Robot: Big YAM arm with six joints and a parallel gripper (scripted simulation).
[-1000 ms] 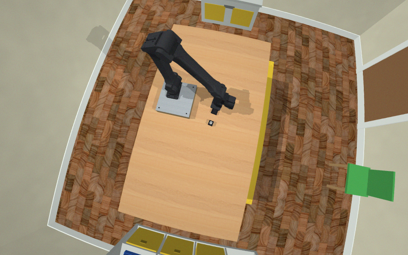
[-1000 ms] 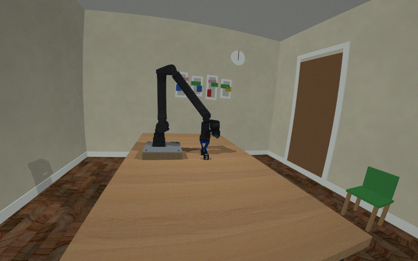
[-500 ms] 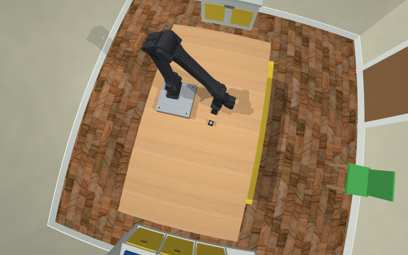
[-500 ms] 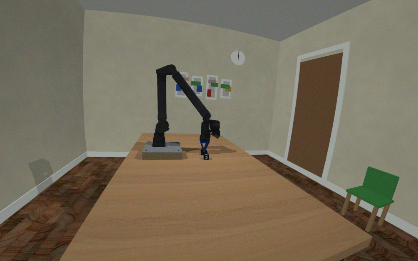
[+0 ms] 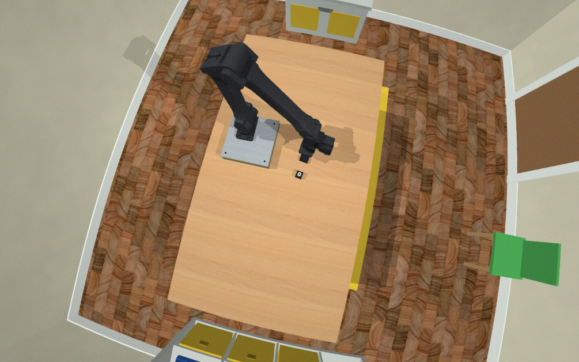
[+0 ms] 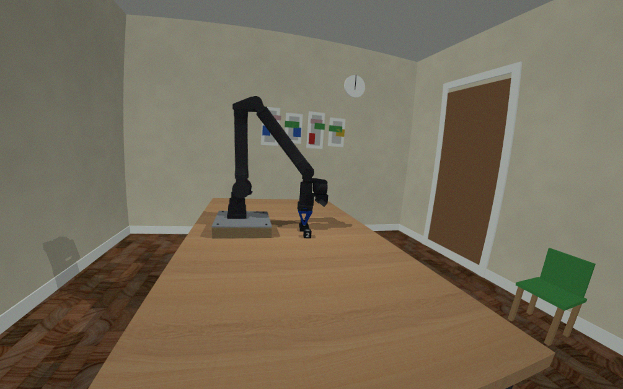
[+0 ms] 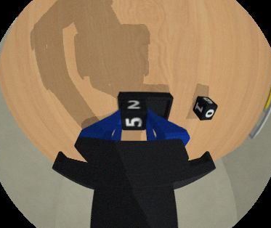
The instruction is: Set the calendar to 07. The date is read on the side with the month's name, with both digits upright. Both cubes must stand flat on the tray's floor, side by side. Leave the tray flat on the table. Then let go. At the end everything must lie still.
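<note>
Right now the black tray is 20 mm to the right of my hand and 20 mm below it. From my hand the other things lie so: black cube 130 mm to the right, 20 mm behind, 10 mm below.
</note>
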